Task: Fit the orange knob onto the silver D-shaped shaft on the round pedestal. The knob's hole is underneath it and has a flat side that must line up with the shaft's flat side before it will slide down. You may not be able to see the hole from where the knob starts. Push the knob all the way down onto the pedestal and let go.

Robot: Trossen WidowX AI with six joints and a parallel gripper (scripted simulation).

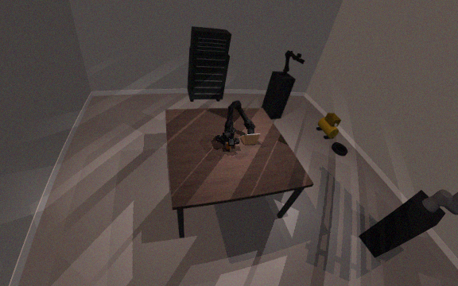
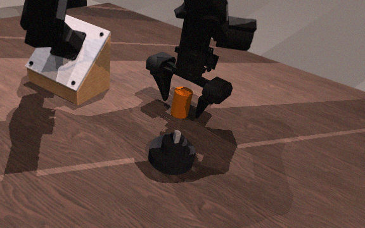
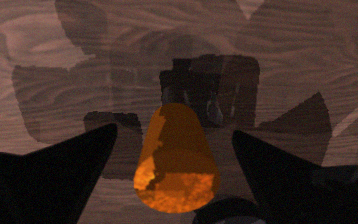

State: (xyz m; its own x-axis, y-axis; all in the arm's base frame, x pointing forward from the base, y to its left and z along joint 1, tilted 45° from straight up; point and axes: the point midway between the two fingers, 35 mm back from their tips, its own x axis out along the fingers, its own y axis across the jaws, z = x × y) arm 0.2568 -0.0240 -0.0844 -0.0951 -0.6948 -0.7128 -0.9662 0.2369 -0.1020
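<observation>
Now: gripper tip 3 cm below the orange knob. From my gripper tip the other things lie so: round dark pedestal: 14 cm to the right, 4 cm ahead, 2 cm above.
</observation>
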